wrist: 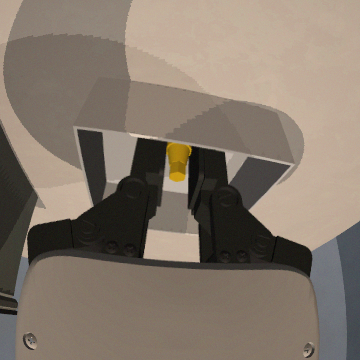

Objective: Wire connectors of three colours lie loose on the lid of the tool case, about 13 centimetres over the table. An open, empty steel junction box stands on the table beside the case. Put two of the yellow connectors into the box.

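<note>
The steel junction box (175, 112) stands upright on the table, seen from above at a steep slant in the wrist view, with one outer wall towards the top of the view. My gripper (180, 131) is shut on a yellow connector (177, 161), whose narrow hexagonal end points towards the bottom of the view. The fingers reach down into the opening of the box, between its side walls. The fingertips and the wide end of the connector are hidden behind the upper wall's rim. Much of the box floor is hidden by the fingers. The other connectors do not show.
The round beige table (240, 45) carries broad shadows around the box. A dark upright surface (12, 200), perhaps the side of the tool case, stands at the left edge. Blue-grey floor (332, 290) shows beyond the table at the lower right.
</note>
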